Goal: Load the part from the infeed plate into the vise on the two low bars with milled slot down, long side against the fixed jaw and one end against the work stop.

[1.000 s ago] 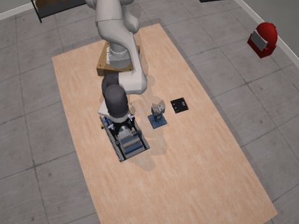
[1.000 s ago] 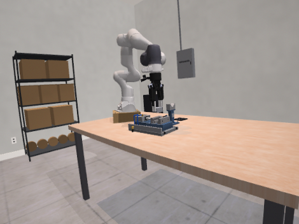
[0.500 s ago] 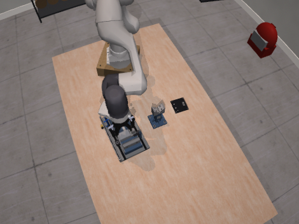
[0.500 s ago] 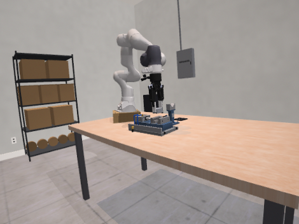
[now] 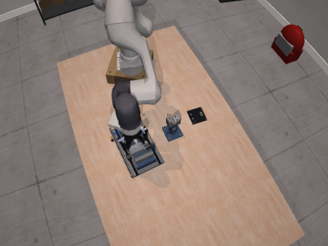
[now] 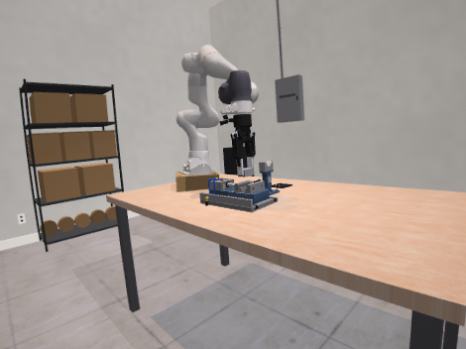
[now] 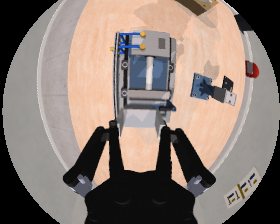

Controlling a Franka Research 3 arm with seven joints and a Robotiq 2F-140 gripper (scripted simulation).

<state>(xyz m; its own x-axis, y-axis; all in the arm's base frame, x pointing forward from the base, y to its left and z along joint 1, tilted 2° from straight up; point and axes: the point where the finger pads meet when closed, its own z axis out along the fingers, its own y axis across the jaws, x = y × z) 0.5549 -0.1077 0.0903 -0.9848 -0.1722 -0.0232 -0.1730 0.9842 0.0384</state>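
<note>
Right now the part is 30 mm below my hand. Round my hand: vise 70 mm behind, 10 mm to the left, 130 mm below; then black infeed plate 160 mm behind, 390 mm to the left, 160 mm below.
</note>
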